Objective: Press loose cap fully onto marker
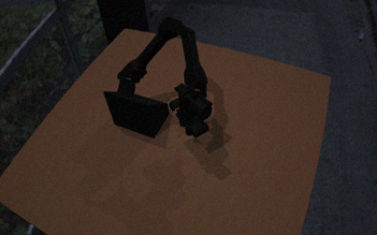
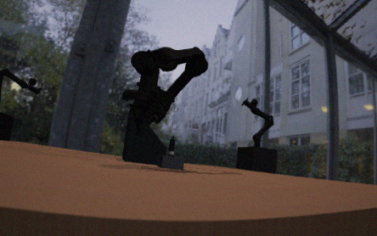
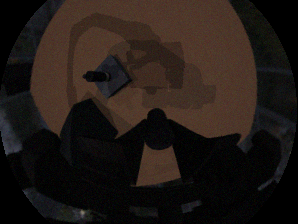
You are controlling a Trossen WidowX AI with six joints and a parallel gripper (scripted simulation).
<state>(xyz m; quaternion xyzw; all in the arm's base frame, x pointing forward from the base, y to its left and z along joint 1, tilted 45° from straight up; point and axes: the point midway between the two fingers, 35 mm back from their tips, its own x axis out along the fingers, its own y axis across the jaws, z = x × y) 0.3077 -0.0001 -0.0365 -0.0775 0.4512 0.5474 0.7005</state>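
The holder block lies 5 cm behind my gripper tip, 12 cm to the left of it and 9 cm below it. Also, from my gripper tip: dark cap 1 cm above.
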